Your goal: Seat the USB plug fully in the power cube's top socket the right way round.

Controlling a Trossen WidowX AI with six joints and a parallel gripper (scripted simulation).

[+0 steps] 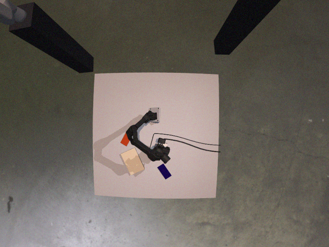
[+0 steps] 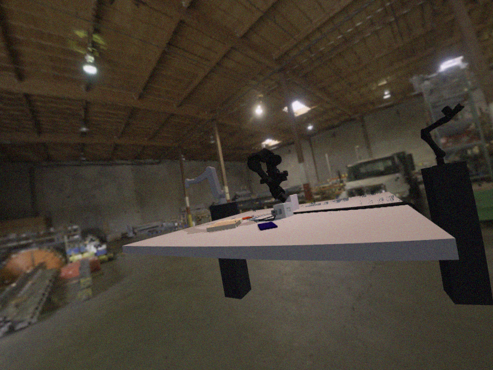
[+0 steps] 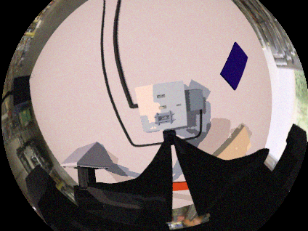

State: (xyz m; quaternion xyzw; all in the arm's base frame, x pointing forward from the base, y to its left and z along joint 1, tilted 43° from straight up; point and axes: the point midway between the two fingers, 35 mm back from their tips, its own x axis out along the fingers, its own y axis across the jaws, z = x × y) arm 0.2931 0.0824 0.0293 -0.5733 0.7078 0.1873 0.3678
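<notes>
Now: gripper tip 2 cm above the dark USB plug. From my gripper tip the other things lie so: orange block 8 cm behind, 33 cm to the right, 13 cm below; beige block 15 cm ahead, 28 cm to the right, 12 cm below; dark blue block 27 cm ahead, 3 cm to the left, 13 cm below.
</notes>
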